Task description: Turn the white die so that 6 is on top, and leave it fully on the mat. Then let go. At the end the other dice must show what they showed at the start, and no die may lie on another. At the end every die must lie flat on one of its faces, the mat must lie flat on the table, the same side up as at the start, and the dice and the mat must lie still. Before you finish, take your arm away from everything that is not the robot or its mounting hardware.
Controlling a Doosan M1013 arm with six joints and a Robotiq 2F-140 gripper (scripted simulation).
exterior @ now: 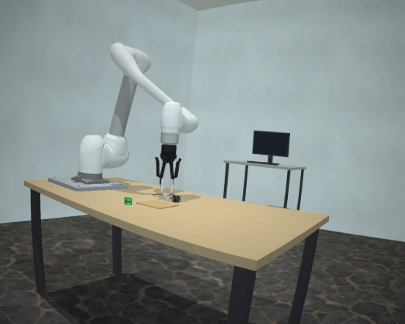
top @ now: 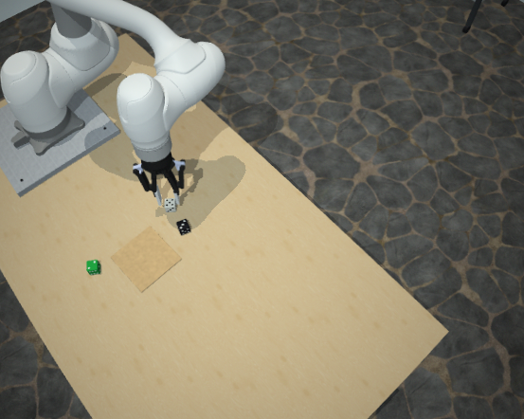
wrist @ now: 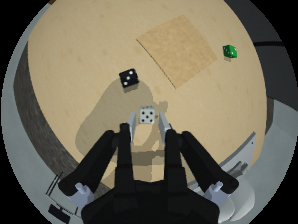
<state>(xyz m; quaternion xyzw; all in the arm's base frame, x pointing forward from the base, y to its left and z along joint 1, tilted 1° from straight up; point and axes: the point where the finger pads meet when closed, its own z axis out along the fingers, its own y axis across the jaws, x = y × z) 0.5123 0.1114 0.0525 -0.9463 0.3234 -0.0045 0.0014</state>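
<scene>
My gripper is now 6 cm above the white die. Also, from my hand: green die 1 cm ahead, 27 cm to the right, 6 cm below; tan mat 8 cm ahead, 15 cm to the right, 7 cm below; black die 8 cm ahead, 2 cm to the right, 6 cm below.
</scene>
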